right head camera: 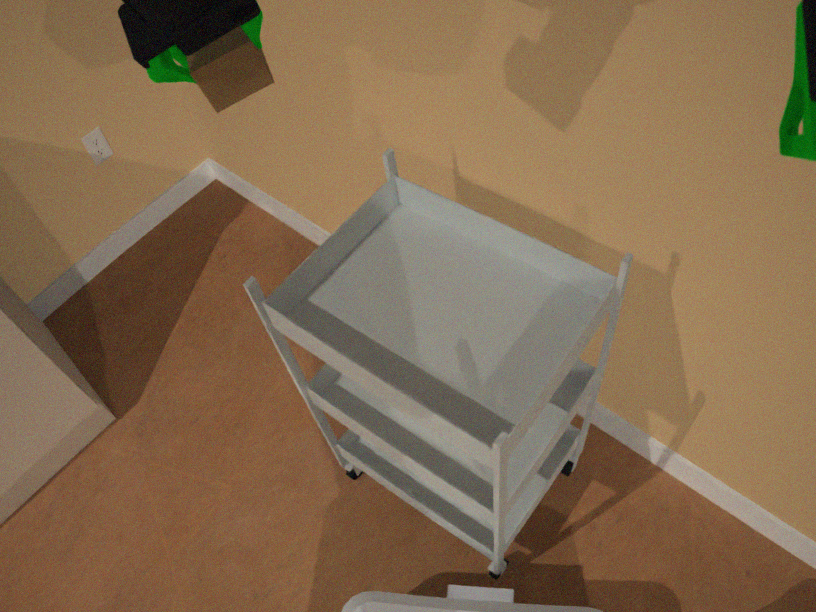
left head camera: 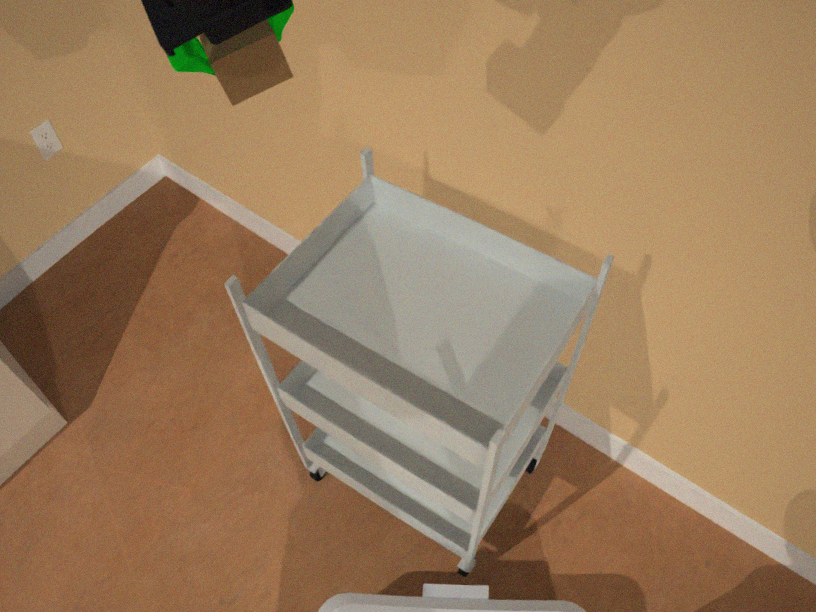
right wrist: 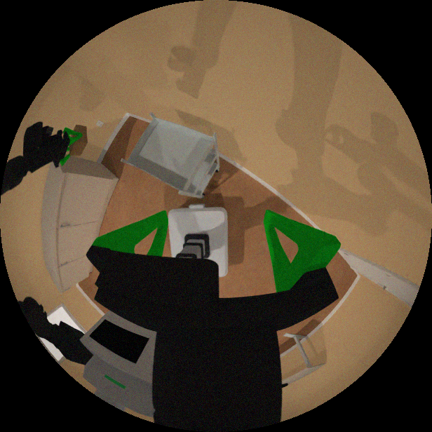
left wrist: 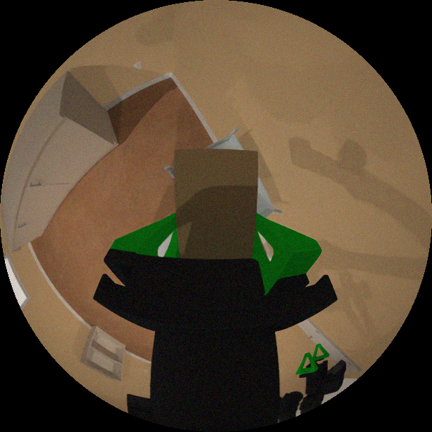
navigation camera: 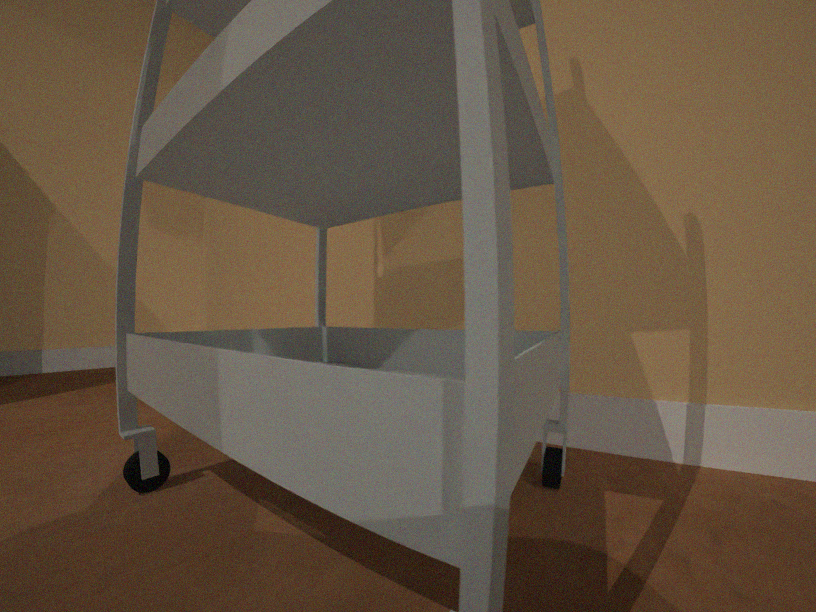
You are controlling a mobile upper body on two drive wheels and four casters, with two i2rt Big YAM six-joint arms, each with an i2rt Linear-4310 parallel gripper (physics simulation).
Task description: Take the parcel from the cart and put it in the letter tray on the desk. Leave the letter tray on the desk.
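Frame: origin at the left arm's base, x right, y ahead, z up, level; millimetres.
Seen in the pictures: left gripper, between the fingertips: (right head camera: pixel 229 60) (left head camera: pixel 245 52).
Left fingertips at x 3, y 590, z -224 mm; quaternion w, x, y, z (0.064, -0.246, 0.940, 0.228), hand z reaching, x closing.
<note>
Offsets run from my left fingertips to a thing's top centre. "spot": to the spot under its first point.
A brown box-shaped parcel @(dx -5, dy +8, dz +35 mm) (left head camera: pixel 253 69) (right head camera: pixel 232 75) (left wrist: pixel 217 200) (right wrist: pixel 80 140) is held between the green fingers of my left gripper (left head camera: pixel 230 46) (right head camera: pixel 209 55) (left wrist: pixel 215 215), which is shut on it. In the head views both are at the upper left, up beyond the cart and clear of it. The grey three-tier cart (left head camera: pixel 372 380) (right head camera: pixel 388 378) (right wrist: pixel 150 177) (navigation camera: pixel 484 263) stands near the wall, its top tray bare. My right gripper (right wrist: pixel 215 215) is open with nothing between its fingers; part of it shows at the right edge of the right head view. The desk and letter tray cannot be made out.
A pale cabinet @(spot: dx -843, dy +62, dz -976 mm) (left head camera: pixel 23 415) (right head camera: pixel 46 408) (left wrist: pixel 50 165) (right wrist: pixel 80 215) stands at the left. The robot's white base (left head camera: pixel 454 602) (right head camera: pixel 474 602) (right wrist: pixel 220 220) is close to the cart's near corner. A small shelf unit (left wrist: pixel 120 362) shows at the lower left of the left wrist view.
</note>
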